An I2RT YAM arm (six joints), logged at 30 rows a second.
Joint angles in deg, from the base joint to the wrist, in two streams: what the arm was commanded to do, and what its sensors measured. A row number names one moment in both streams.
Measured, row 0: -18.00, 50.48, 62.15, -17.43, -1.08, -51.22
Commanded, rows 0 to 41: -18.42, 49.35, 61.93, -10.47, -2.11, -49.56; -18.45, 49.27, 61.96, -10.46, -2.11, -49.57; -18.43, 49.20, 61.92, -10.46, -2.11, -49.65; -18.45, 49.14, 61.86, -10.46, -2.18, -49.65; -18.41, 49.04, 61.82, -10.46, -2.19, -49.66; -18.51, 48.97, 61.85, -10.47, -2.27, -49.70; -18.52, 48.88, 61.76, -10.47, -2.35, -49.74; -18.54, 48.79, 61.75, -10.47, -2.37, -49.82; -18.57, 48.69, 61.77, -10.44, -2.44, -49.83; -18.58, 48.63, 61.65, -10.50, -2.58, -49.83; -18.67, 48.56, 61.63, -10.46, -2.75, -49.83; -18.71, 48.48, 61.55, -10.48, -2.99, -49.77; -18.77, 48.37, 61.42, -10.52, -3.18, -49.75; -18.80, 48.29, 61.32, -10.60, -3.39, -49.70; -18.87, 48.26, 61.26, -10.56, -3.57, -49.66; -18.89, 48.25, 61.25, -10.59, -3.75, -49.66; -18.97, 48.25, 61.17, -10.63, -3.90, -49.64; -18.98, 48.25, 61.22, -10.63, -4.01, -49.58; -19.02, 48.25, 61.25, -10.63, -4.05, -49.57; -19.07, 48.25, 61.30, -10.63, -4.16, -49.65; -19.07, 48.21, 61.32, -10.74, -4.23, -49.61; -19.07, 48.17, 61.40, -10.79, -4.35, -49.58; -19.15, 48.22, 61.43, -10.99, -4.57, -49.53; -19.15, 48.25, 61.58, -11.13, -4.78, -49.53; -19.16, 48.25, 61.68, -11.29, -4.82, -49.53; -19.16, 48.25, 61.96, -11.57, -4.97, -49.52; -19.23, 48.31, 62.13, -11.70, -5.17, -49.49; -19.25, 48.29, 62.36, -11.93, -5.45, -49.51; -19.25, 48.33, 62.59, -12.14, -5.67, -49.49; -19.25, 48.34, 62.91, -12.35, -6.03, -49.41; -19.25, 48.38, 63.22, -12.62, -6.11, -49.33; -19.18, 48.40, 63.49, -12.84, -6.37, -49.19; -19.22, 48.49, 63.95, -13.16, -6.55, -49.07; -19.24, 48.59, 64.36, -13.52, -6.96, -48.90; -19.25, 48.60, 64.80, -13.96, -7.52, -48.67; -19.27, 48.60, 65.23, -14.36, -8.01, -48.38; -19.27, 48.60, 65.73, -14.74, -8.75, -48.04; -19.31, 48.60, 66.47, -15.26, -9.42, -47.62; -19.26, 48.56, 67.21, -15.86, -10.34, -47.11; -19.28, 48.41, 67.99, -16.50, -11.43, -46.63; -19.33, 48.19, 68.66, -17.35, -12.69, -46.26; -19.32, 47.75, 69.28, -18.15, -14.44, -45.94
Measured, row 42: -18.85, 49.23, 64.95, -18.87, -8.16, -48.97
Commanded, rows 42 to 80: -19.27, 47.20, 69.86, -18.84, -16.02, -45.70; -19.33, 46.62, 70.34, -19.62, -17.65, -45.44; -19.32, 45.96, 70.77, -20.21, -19.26, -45.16; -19.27, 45.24, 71.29, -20.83, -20.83, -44.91; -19.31, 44.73, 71.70, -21.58, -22.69, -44.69; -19.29, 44.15, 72.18, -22.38, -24.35, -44.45; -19.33, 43.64, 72.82, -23.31, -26.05, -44.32; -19.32, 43.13, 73.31, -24.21, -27.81, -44.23; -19.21, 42.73, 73.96, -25.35, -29.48, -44.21; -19.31, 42.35, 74.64, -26.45, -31.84, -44.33; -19.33, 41.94, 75.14, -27.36, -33.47, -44.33; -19.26, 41.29, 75.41, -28.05, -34.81, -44.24; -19.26, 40.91, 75.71, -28.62, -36.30, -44.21; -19.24, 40.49, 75.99, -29.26, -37.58, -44.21; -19.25, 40.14, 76.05, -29.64, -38.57, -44.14; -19.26, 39.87, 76.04, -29.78, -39.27, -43.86; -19.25, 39.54, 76.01, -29.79, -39.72, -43.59; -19.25, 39.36, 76.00, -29.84, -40.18, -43.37; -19.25, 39.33, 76.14, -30.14, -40.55, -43.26; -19.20, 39.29, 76.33, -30.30, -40.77, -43.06; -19.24, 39.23, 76.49, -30.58, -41.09, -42.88; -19.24, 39.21, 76.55, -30.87, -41.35, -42.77; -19.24, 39.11, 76.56, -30.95, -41.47, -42.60; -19.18, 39.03, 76.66, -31.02, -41.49, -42.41; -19.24, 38.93, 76.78, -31.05, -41.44, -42.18; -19.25, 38.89, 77.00, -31.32, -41.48, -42.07; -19.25, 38.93, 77.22, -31.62, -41.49, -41.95; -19.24, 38.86, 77.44, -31.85, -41.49, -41.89; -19.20, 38.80, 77.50, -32.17, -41.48, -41.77; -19.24, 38.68, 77.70, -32.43, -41.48, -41.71; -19.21, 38.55, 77.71, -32.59, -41.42, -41.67; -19.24, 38.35, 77.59, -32.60, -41.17, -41.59; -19.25, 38.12, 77.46, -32.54, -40.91, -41.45; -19.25, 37.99, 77.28, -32.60, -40.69, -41.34; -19.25, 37.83, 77.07, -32.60, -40.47, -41.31; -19.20, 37.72, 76.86, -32.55, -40.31, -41.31; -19.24, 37.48, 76.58, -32.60, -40.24, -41.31; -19.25, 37.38, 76.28, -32.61, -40.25, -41.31; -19.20, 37.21, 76.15, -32.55, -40.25, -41.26
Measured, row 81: -19.05, 38.30, 75.77, -34.30, -39.24, -42.65
